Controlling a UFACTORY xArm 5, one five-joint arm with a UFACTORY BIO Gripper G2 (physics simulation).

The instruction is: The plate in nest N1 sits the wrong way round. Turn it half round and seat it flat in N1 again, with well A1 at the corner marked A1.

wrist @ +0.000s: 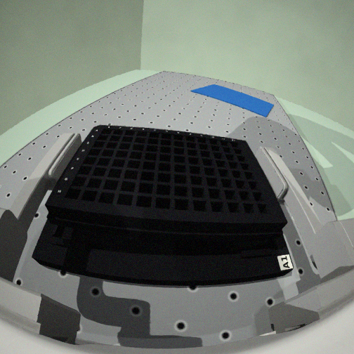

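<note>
The black plate (165, 175) is in the middle of the wrist view, level, with its row letters along the left edge and its A end at the far left corner. My gripper (172, 164) is shut on the plate, with one finger at its left short side and the other at its right. The plate is a little above the black nest N1 (185, 268), whose front part shows below and nearer than the plate. The white A1 label (285, 262) is on the nest's near right corner. The rest of the nest is hidden under the plate.
A flat blue rectangle (235, 99) lies on the grey perforated table (180, 112) beyond the plate, toward the far right. The table's far edge and pale green walls are behind it. Shadows fall on the table in front and at the right.
</note>
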